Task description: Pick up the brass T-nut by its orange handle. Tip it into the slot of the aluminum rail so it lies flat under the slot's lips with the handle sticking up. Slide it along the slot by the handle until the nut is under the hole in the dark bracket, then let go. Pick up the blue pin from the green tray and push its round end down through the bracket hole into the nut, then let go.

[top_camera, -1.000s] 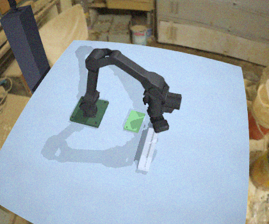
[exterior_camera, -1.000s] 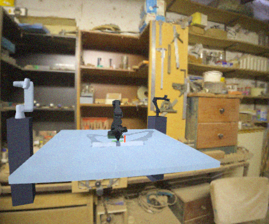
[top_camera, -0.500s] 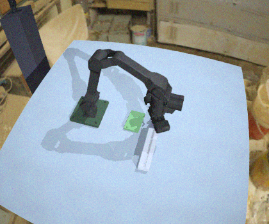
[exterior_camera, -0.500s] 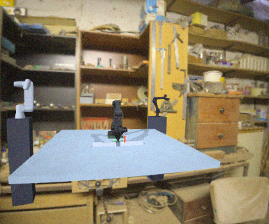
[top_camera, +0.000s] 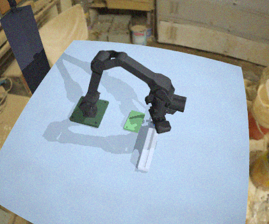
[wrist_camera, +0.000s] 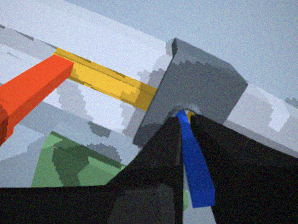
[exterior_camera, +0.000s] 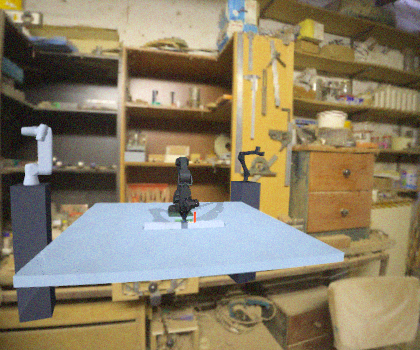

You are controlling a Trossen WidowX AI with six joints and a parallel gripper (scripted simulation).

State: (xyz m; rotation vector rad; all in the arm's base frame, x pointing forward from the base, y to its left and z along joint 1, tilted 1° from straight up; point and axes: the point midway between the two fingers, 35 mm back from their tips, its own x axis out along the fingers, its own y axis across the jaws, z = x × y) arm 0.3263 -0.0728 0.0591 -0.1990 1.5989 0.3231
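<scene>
Now: gripper tip right at the blue pin. Also, from my gripper tip: aluminum rail: 2 cm below; green tray: 12 cm behind, 1 cm to the left, 4 cm below.
</scene>
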